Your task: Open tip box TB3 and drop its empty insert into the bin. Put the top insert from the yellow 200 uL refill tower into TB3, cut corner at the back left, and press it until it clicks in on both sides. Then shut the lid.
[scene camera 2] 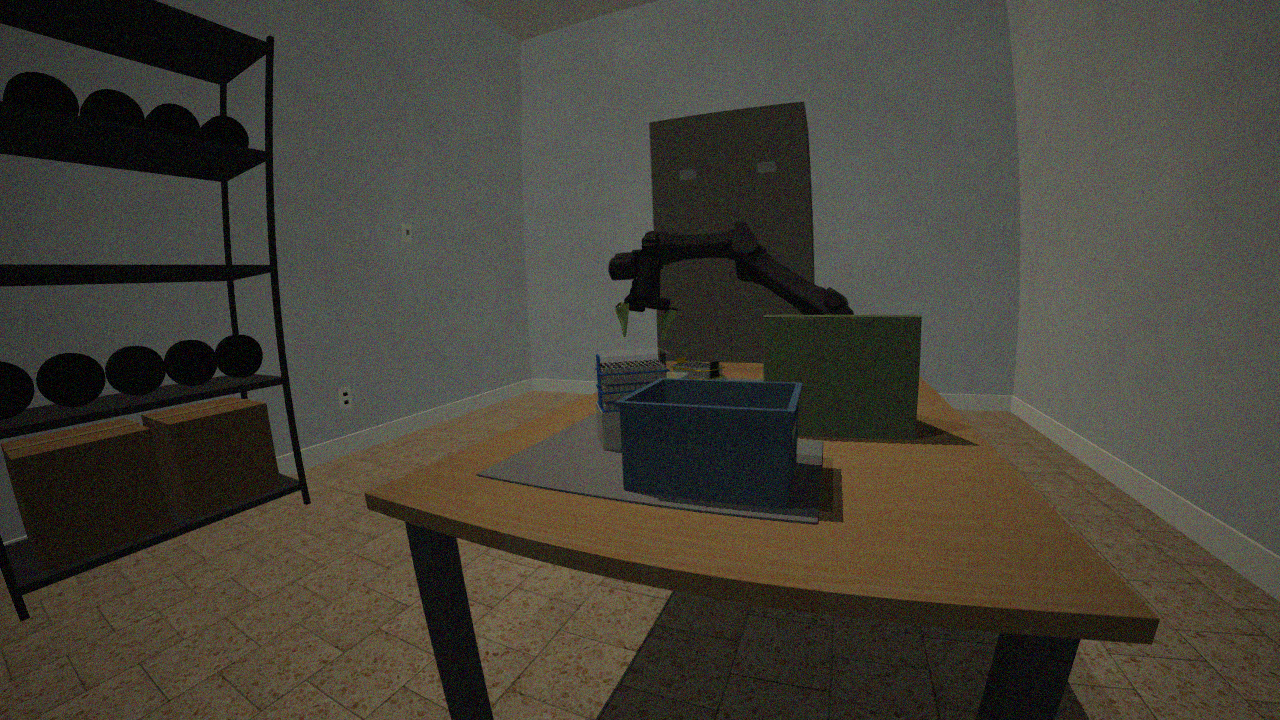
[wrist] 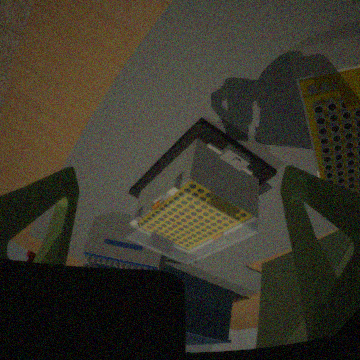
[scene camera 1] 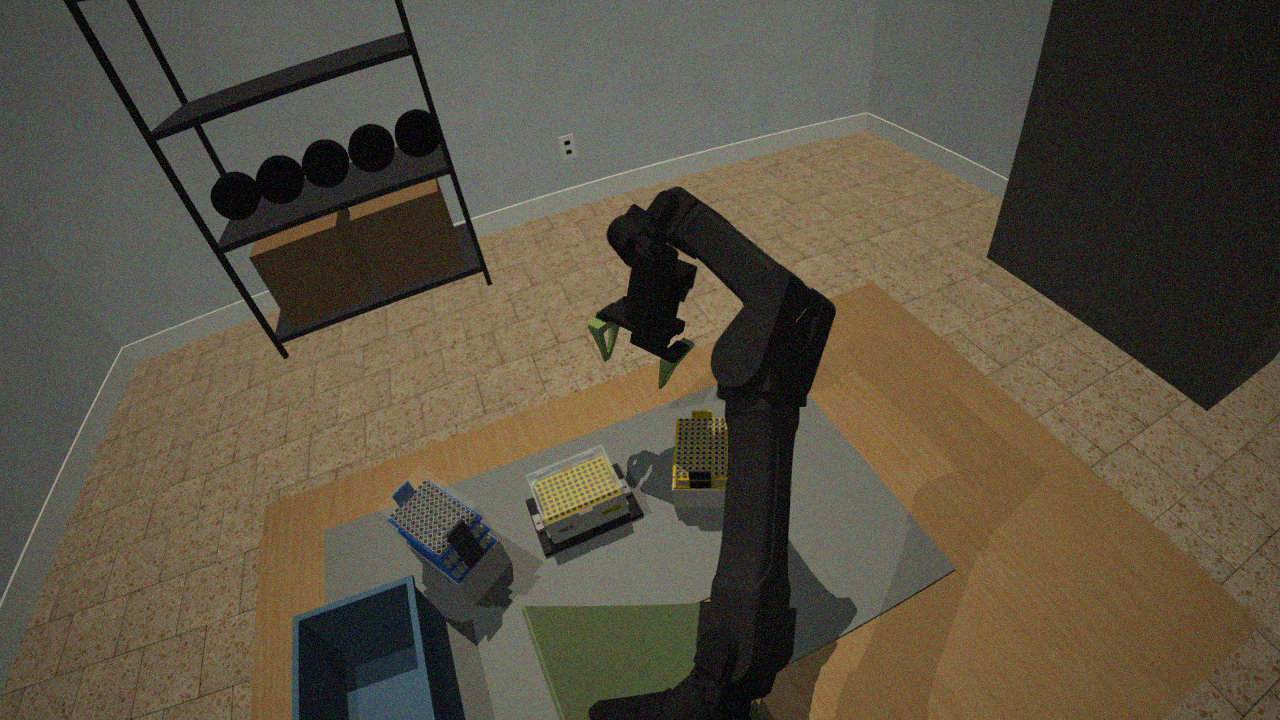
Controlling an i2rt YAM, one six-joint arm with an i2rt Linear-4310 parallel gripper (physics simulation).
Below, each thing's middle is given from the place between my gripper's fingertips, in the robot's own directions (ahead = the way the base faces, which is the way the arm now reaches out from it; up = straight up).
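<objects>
My gripper: 270 mm past the blue bin (scene camera 2: pixel 726 441), 470 mm to the right of it, 80 mm above it.
</objects>
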